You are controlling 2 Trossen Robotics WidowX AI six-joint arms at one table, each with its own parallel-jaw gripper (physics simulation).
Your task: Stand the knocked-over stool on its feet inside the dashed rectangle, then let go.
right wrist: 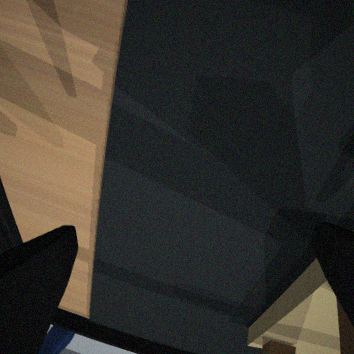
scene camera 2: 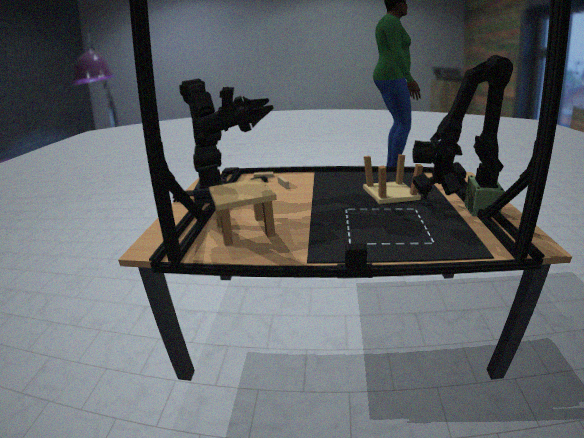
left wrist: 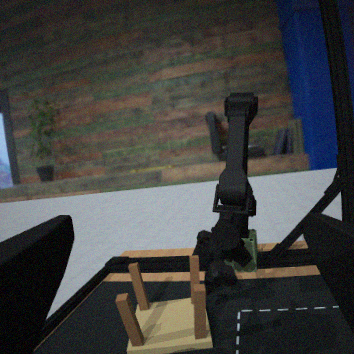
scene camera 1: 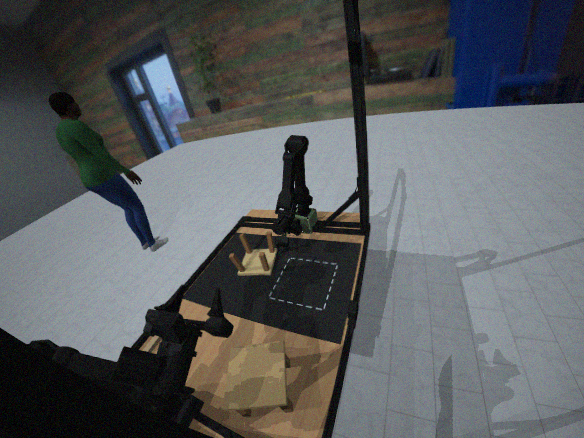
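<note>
The knocked-over stool [scene camera 1: 256, 269] [scene camera 2: 392, 193] [left wrist: 170, 322] [right wrist: 320, 312] lies upside down on the dark mat [scene camera 1: 215, 285] [scene camera 2: 325, 225], its pale seat down and its brown legs up. It is outside the dashed rectangle [scene camera 1: 324, 309] [scene camera 2: 390, 243] [left wrist: 239, 311]. My left gripper [scene camera 1: 199, 300] [scene camera 2: 270, 104] [left wrist: 191, 225] is open and empty, raised high, well away from the stool. My right gripper [scene camera 2: 423, 185] [right wrist: 196, 236] is open and empty, low beside the stool; in the right wrist view one finger partly covers the stool's corner.
A larger pale stool [scene camera 1: 257, 375] [scene camera 2: 245, 194] stands upright on the wooden part of the table. A green box [scene camera 1: 310, 220] [scene camera 2: 485, 196] is by the right arm's base. A small wooden piece [scene camera 2: 283, 183] lies at the back. Black frame posts rise at the table's edges.
</note>
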